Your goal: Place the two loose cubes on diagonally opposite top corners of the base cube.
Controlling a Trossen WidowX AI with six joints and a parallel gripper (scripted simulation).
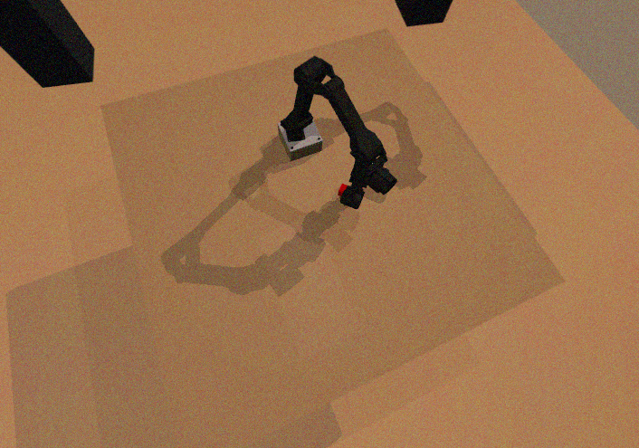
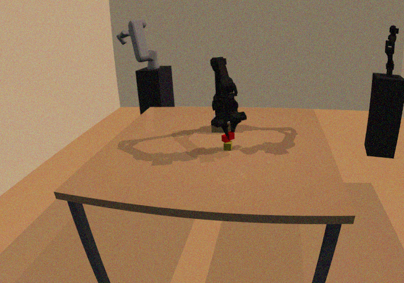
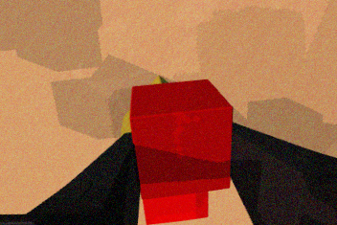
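Now: the yellow base cube 1 cm behind my gripper tip, 2 cm to the right of it and 7 cm below it.
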